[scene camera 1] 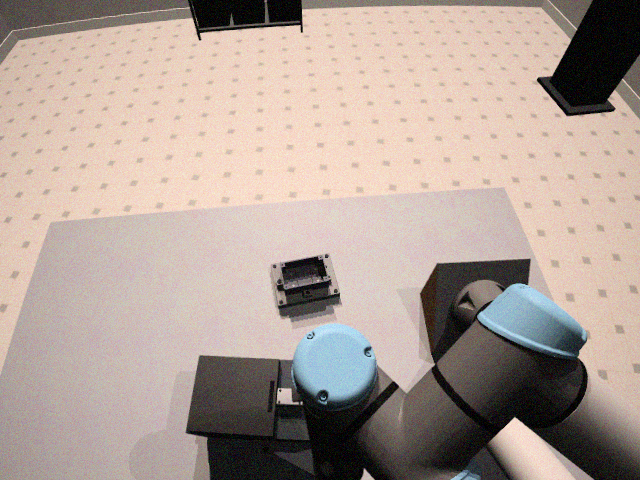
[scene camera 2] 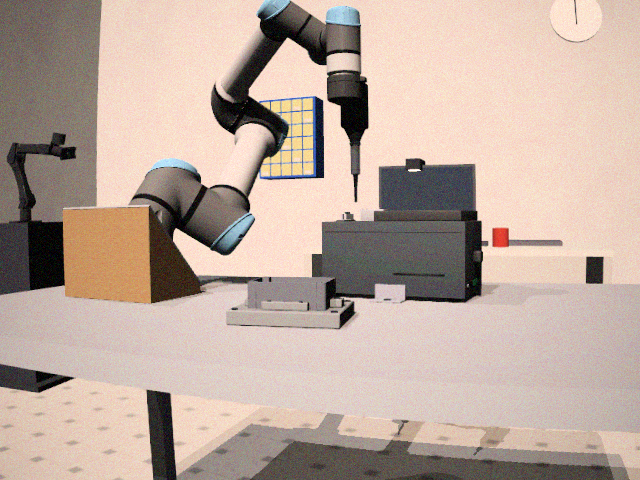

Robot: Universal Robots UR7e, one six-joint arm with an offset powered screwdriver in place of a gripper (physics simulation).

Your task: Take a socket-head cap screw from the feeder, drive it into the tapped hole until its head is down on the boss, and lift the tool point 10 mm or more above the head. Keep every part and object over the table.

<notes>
In view: a pale base plate (scene camera 2: 244, 316) and a dark feeder (scene camera 2: 359, 254).
The pale base plate also shows in scene camera 1 (scene camera 1: 324, 293). The dark feeder also shows in scene camera 1 (scene camera 1: 290, 424).
</notes>
